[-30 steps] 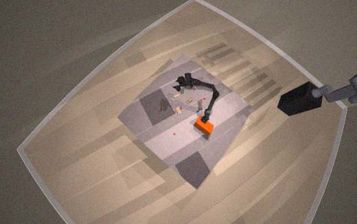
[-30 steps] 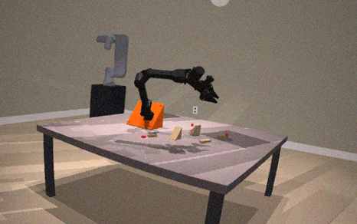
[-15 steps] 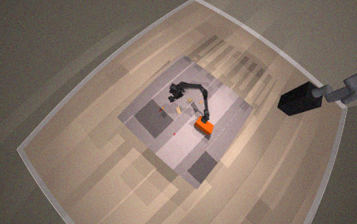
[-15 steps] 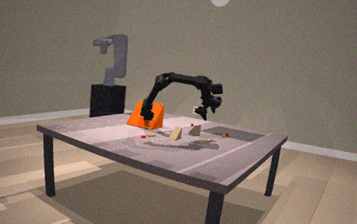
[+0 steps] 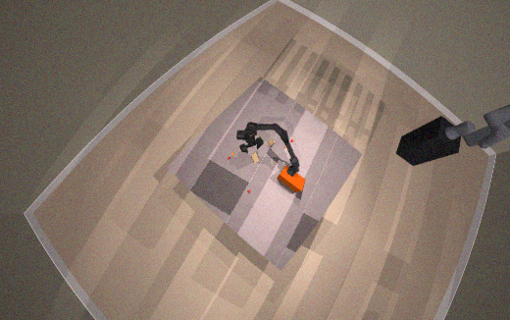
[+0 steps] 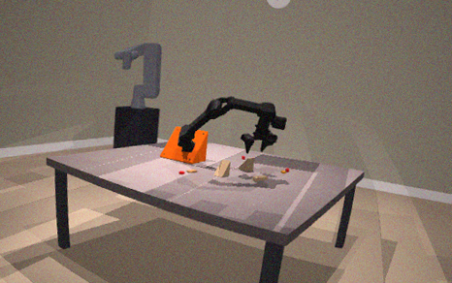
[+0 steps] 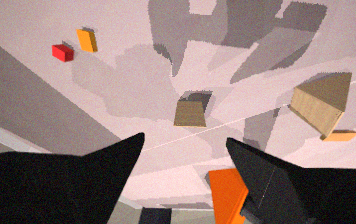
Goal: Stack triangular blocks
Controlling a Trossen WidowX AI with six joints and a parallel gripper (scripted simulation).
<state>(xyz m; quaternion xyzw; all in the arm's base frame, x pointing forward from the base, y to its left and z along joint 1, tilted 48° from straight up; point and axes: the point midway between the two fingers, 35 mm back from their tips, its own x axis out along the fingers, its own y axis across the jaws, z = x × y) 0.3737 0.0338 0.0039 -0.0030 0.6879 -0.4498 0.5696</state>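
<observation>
Right now the tan triangular block is 30 mm behind my gripper tip, 10 mm to the left of it and 80 mm below it. Also, from my gripper tip: small flat wooden piece 90 mm ahead, 140 mm to the right, 90 mm below; then yellow piece 140 mm ahead, 90 mm to the left, 90 mm below.
</observation>
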